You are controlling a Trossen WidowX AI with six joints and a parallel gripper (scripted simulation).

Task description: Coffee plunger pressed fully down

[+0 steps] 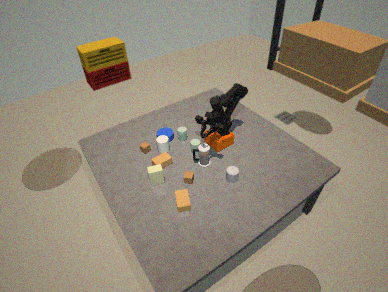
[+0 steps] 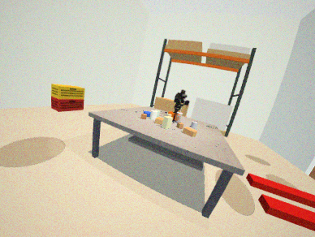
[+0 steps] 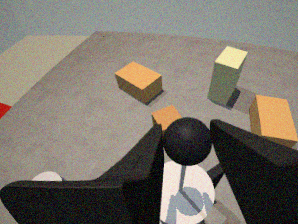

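The coffee press is 1 cm to the right of my gripper tip and 12 cm below it. From my gripper tip the other things lie so: blue disc 9 cm ahead, 37 cm to the right, 21 cm below.
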